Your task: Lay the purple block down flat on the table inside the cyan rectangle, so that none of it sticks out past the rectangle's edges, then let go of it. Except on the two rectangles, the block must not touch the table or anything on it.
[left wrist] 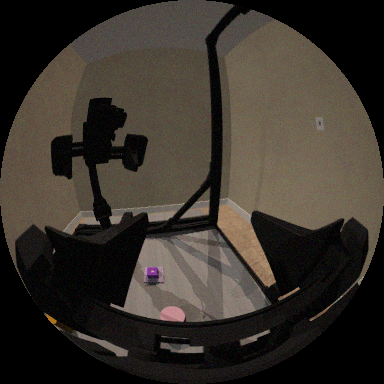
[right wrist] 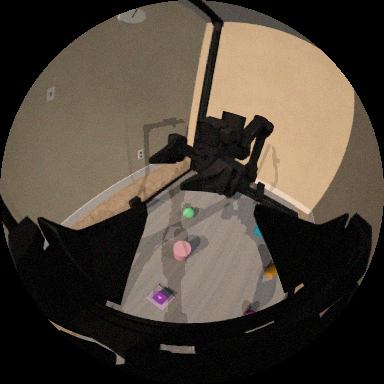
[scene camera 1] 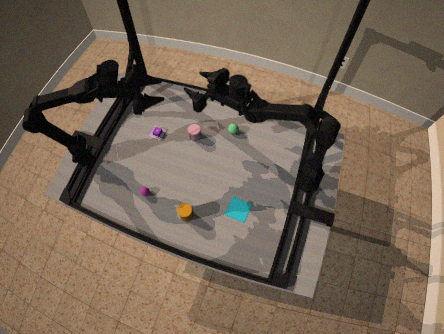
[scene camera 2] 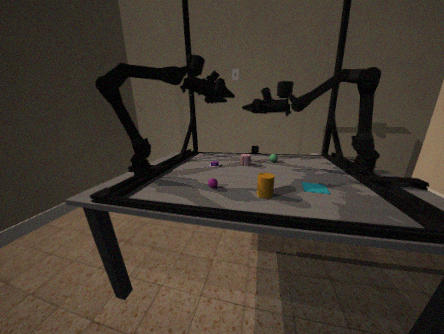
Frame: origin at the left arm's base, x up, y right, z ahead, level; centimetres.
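Seen in the pictures: left gripper, fingertip midpoint: [left wrist: 201,217] [right wrist: 161,171] [scene camera 1: 191,80] [scene camera 2: 245,107]; right gripper, fingertip midpoint: [left wrist: 103,170] [right wrist: 202,209] [scene camera 1: 163,89] [scene camera 2: 230,99]; left arm's base, origin of the base link: [right wrist: 243,185] [scene camera 1: 308,185] [scene camera 2: 362,170]; right arm's base, origin of the base link: [left wrist: 106,227] [scene camera 1: 85,159] [scene camera 2: 142,174].
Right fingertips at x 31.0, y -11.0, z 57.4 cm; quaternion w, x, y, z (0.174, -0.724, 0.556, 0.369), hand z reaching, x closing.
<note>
Pixels of each thing's top centre, then the offset from my right fingertips to it. "pt": a spot on its surface instead.
- small purple block, middle of its top: [right wrist: 159,297] [left wrist: 151,270] [scene camera 1: 157,130] [scene camera 2: 214,161] dx -30.9, dy -1.5, dz +9.0 cm
- pale lilac rectangle, surface spot: [right wrist: 164,305] pt dx -32.8, dy -4.3, dz +9.8 cm
- cyan rectangle, surface spot: [scene camera 1: 238,209] [scene camera 2: 314,187] pt dx -32.8, dy -11.5, dz -38.2 cm
- pink cylinder, middle of its top: [left wrist: 171,315] [right wrist: 181,247] [scene camera 1: 194,129] [scene camera 2: 245,155] dx -27.7, dy +6.1, dz -5.8 cm
- green ball, middle of its top: [right wrist: 188,208] [scene camera 1: 233,126] [scene camera 2: 273,154] dx -28.3, dy +16.6, dz -18.5 cm
- orange cylinder, middle of its top: [scene camera 2: 266,175] [scene camera 1: 184,209] [right wrist: 280,265] dx -26.0, dy -24.0, dz -23.0 cm
- magenta ball, middle of its top: [scene camera 2: 212,178] [scene camera 1: 143,189] dx -29.3, dy -26.0, dz -4.3 cm
The small purple block [scene camera 1: 157,132] [scene camera 2: 214,163] [left wrist: 152,272] [right wrist: 160,297] lies flat on a pale lilac rectangle [left wrist: 161,279] [right wrist: 164,305] at the back left of the table. The cyan rectangle [scene camera 1: 238,209] [scene camera 2: 315,188] lies at the front right, with nothing on it; part of it shows in the right wrist view [right wrist: 258,230]. My right gripper [scene camera 1: 161,90] [scene camera 2: 230,97] is open and empty, high above the table toward the back left, apart from the block. My left gripper [scene camera 1: 194,82] [scene camera 2: 244,107] is open and empty, high over the table's back edge.
A pink cylinder [scene camera 1: 194,132] [scene camera 2: 245,160] stands right of the block, with a green ball [scene camera 1: 233,129] [scene camera 2: 273,158] beyond it. An orange cylinder [scene camera 1: 184,211] [scene camera 2: 266,186] stands left of the cyan rectangle. A magenta ball [scene camera 1: 145,191] [scene camera 2: 213,183] lies at the front left.
</note>
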